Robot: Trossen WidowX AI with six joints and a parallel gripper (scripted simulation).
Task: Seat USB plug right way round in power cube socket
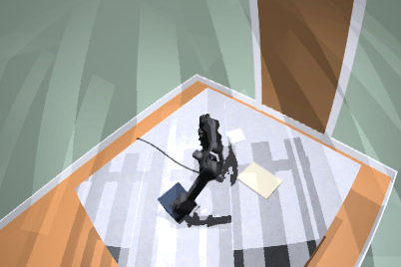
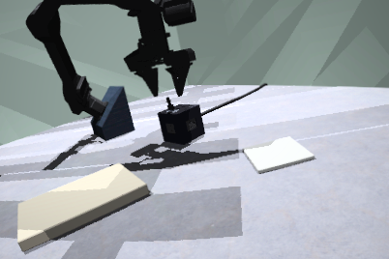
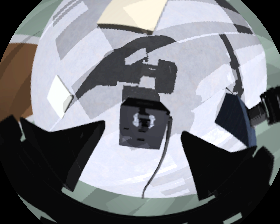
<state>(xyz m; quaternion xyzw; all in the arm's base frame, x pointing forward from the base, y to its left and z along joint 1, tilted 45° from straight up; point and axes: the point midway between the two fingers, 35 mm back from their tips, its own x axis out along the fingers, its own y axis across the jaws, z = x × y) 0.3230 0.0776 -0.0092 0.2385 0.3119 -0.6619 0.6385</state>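
Right now my gripper tip is 20 mm above the USB plug. The rest, counted from my gripper tip: cream slab (80 mm ahead, 280 mm to the right, 110 mm below); then thin white tile (270 mm ahead, 30 mm to the left, 110 mm below).
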